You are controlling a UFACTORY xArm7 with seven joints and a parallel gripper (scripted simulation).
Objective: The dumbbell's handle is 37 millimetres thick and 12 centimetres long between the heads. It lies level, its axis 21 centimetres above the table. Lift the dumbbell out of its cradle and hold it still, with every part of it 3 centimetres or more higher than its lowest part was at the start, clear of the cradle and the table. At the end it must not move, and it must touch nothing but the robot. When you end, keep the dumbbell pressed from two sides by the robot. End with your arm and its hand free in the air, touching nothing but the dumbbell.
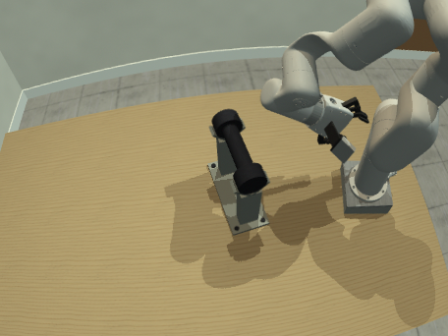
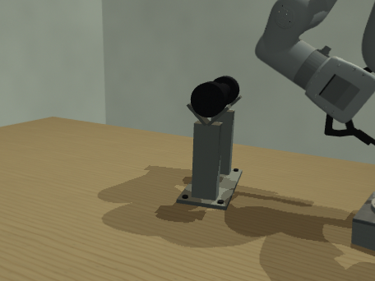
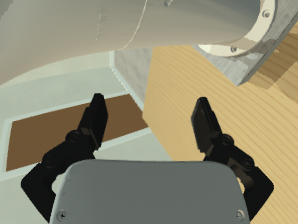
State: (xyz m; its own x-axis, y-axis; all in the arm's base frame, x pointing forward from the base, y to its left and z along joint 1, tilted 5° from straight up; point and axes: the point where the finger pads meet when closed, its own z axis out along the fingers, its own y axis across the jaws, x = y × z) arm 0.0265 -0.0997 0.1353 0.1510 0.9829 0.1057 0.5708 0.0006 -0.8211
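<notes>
My hand is 320 mm short of the black dumbbell, 30 mm below it and 10 mm to the left of it. Round my hand: cradle (320 mm ahead, 90 mm below, 10 mm to the right).
</notes>
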